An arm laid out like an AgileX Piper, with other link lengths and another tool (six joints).
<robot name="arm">
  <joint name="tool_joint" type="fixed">
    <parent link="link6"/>
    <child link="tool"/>
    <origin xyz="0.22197 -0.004 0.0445" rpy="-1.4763 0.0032 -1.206"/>
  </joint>
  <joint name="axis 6" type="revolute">
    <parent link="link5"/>
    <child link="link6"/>
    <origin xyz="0.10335 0 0.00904"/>
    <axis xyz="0.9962 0 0.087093"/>
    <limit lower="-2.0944" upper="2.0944"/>
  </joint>
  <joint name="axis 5" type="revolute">
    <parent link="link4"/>
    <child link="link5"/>
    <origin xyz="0 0 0"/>
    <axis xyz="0 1 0"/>
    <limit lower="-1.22" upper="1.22"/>
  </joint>
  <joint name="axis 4" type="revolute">
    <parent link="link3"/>
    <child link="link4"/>
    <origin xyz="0.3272 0 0.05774"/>
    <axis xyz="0.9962 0 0.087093"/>
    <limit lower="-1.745" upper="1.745"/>
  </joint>
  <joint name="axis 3" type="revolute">
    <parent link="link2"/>
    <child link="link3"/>
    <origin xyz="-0.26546 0 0.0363"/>
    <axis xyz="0 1 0"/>
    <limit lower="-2.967" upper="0"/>
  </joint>
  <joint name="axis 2" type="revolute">
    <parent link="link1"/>
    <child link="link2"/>
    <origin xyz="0 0 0"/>
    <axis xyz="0 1 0"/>
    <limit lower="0" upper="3.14"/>
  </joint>
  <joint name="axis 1" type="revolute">
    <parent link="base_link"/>
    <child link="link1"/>
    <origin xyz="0 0 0.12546"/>
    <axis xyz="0 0 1"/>
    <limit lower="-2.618" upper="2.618"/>
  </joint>
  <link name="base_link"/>
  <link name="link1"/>
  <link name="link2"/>
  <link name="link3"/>
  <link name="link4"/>
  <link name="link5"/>
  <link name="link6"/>
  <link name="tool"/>
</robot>
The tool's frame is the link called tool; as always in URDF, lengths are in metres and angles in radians.
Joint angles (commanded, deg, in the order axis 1, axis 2, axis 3, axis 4, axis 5, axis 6), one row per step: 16.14, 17.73, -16.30, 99.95, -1.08, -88.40; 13.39, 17.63, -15.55, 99.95, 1.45, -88.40; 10.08, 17.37, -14.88, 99.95, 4.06, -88.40; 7.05, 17.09, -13.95, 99.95, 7.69, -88.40; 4.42, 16.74, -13.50, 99.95, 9.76, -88.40; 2.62, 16.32, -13.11, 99.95, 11.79, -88.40; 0.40, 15.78, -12.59, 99.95, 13.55, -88.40; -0.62, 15.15, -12.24, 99.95, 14.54, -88.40; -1.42, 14.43, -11.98, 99.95, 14.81, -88.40; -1.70, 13.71, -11.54, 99.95, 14.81, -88.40; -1.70, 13.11, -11.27, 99.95, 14.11, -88.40; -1.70, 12.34, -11.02, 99.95, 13.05, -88.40; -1.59, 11.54, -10.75, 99.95, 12.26, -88.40; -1.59, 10.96, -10.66, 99.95, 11.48, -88.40; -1.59, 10.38, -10.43, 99.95, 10.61, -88.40; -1.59, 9.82, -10.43, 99.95, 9.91, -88.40; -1.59, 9.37, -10.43, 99.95, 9.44, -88.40
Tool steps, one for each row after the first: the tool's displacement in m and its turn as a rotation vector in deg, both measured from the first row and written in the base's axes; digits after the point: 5 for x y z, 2 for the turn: 0.00186, -0.00526, -0.00535, -0.19, 0.17, -0.26; 0.00359, -0.01427, -0.00858, -0.30, 0.11, -1.00; 0.00351, -0.01570, -0.01369, -0.44, 0.11, -0.46; 0.00384, -0.02298, -0.01434, -0.47, -0.16, -1.05; 0.00264, -0.02458, -0.01387, -0.51, -0.54, -0.86; 0.00203, -0.03057, -0.01431, -0.56, -0.86, -1.35; 0.00034, -0.03228, -0.01294, -0.58, -1.32, -1.39; -0.00113, -0.03635, -0.01061, -0.60, -1.82, -1.93; -0.00255, -0.03826, -0.01058, -0.61, -2.10, -2.21; -0.00328, -0.04208, -0.01010, -0.59, -2.30, -2.90; -0.00427, -0.04790, -0.00854, -0.55, -2.64, -3.95; -0.00579, -0.05147, -0.00678, -0.51, -3.03, -4.62; -0.00686, -0.05577, -0.00451, -0.47, -3.38, -5.38; -0.00762, -0.06059, -0.00390, -0.41, -3.57, -6.24; -0.00902, -0.06445, -0.00069, -0.36, -4.01, -6.93; -0.01027, -0.06704, 0.00196, -0.32, -4.37, -7.39
